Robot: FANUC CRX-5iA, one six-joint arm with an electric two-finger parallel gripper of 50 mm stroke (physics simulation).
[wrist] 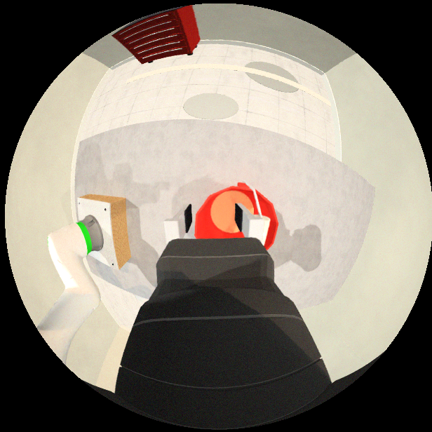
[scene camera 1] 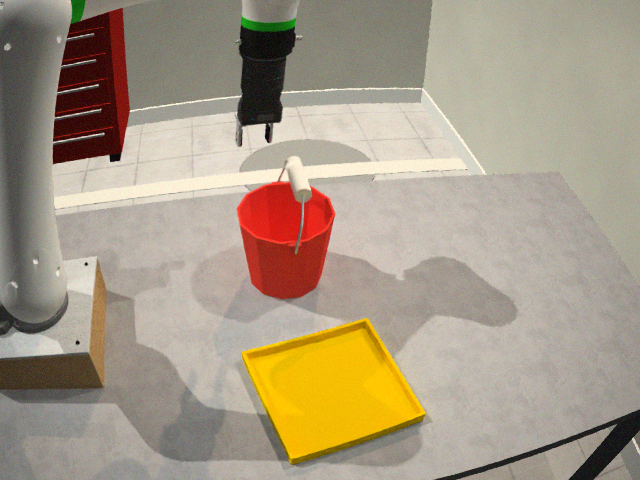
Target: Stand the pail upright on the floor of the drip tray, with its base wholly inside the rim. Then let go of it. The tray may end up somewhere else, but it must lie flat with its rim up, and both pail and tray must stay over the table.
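Places are measured from the arm's base along level axes (x left, y ahead, z down), in millimetres.
Where they show: gripper, fingertip midpoint: (scene camera 1: pixel 253 141).
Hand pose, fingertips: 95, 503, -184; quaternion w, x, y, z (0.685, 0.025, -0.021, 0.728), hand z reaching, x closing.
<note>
Things, the pixels of their top centre, and the offset from my fingertips, as dx, dy, dz. "pt": a spot on its surface instead. Level surfaces: height alone.
- red pail, surface spot: (scene camera 1: pixel 281 263) pt -151, +2, +175
- white grip, top centre: (scene camera 1: pixel 297 171) -76, +60, +34
- yellow drip tray, top centre: (scene camera 1: pixel 332 385) -386, +4, +260
- grey table, surface height: dz +284
The red pail (scene camera 1: pixel 281 263) (wrist: pixel 202 225) stands upright on the table, behind the tray in the scene view. Its wire handle is up, with a white grip (scene camera 1: pixel 298 178); in the wrist view the right finger partly hides the pail and handle. The yellow drip tray (scene camera 1: pixel 336 387) lies flat with its rim up, in front of the pail and apart from it. It does not show in the wrist view. My gripper (scene camera 1: pixel 253 135) (wrist: pixel 212 212) is open and empty, pointing down, above the pail's rim and a little left of the white grip in the scene view.
The grey table (scene camera 1: pixel 491 232) (wrist: pixel 165 145) carries the arm's base block (scene camera 1: pixel 97 330) (wrist: pixel 120 230) at its left. The table's front edge shows at the lower right of the scene view. A red drawer cabinet (scene camera 1: pixel 116 82) (wrist: pixel 190 30) stands on the floor beyond the table.
</note>
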